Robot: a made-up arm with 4 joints.
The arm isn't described. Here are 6 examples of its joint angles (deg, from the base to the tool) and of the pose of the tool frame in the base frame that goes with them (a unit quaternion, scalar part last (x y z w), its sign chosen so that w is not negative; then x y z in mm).
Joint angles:
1: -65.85 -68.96 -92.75 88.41
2: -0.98 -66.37 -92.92 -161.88
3: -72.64 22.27 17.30 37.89
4: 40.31 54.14 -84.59 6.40
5: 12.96 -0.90 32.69 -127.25
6: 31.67 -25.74 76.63 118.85
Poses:
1: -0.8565 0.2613 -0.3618 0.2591 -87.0 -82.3 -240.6
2: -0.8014 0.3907 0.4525 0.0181 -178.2 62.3 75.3
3: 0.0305 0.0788 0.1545 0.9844 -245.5 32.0 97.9
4: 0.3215 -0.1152 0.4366 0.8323 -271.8 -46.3 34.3
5: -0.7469 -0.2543 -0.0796 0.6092 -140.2 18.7 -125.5
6: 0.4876 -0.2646 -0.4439 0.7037 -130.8 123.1 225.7
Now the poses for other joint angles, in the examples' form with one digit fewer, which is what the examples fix.
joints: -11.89 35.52 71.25 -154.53
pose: -0.340 -0.399 0.092 0.846 -191 19 -98
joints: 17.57 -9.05 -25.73 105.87
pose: -0.189 -0.169 0.044 0.966 -214 179 0
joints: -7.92 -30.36 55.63 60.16
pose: 0.517 -0.389 -0.218 0.731 -195 139 122
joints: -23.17 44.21 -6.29 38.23
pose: 0.273 0.107 0.366 0.883 -250 -73 135
